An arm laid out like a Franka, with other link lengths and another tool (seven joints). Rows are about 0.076 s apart.
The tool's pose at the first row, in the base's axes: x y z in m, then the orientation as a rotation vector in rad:
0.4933 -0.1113 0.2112 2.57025 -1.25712 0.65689
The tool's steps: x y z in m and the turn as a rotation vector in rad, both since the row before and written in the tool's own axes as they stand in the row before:
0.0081 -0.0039 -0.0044 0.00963 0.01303 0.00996
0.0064 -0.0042 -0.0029 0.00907 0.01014 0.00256
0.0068 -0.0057 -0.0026 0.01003 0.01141 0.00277
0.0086 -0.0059 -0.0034 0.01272 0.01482 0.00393
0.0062 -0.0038 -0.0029 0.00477 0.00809 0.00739
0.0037 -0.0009 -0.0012 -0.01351 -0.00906 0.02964
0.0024 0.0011 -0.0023 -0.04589 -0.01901 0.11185
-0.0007 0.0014 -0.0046 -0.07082 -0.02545 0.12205
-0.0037 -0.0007 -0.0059 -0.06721 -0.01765 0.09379
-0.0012 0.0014 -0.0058 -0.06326 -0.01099 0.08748
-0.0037 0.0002 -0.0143 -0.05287 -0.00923 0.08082
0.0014 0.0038 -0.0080 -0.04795 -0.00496 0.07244
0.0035 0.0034 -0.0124 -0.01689 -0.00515 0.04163
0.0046 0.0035 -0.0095 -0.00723 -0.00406 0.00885
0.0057 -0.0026 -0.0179 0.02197 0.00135 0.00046
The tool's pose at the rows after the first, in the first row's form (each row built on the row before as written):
0.4994 -0.1129 0.2190 2.56483 -1.26659 0.68217
0.5052 -0.1137 0.2247 2.56411 -1.26677 0.70212
0.5124 -0.1140 0.2305 2.56307 -1.26676 0.72443
0.5203 -0.1150 0.2380 2.56111 -1.26711 0.75324
0.5254 -0.1158 0.2439 2.55590 -1.27458 0.76820
0.5275 -0.1173 0.2469 2.53825 -1.31868 0.75194
0.5270 -0.1188 0.2500 2.45916 -1.47699 0.71100
0.5241 -0.1171 0.2535 2.35086 -1.64397 0.63943
0.5223 -0.1114 0.2571 2.25038 -1.76368 0.57256
0.5198 -0.1083 0.2617 2.14753 -1.86623 0.51442
0.5177 -0.0991 0.2731 2.05158 -1.95576 0.46683
0.5136 -0.0973 0.2809 1.96032 -2.02964 0.42625
0.5101 -0.0954 0.2936 1.91430 -2.07364 0.41237
0.5064 -0.0956 0.3041 1.90410 -2.08405 0.40275
0.5089 -0.0940 0.3228 1.91514 -2.08764 0.42864

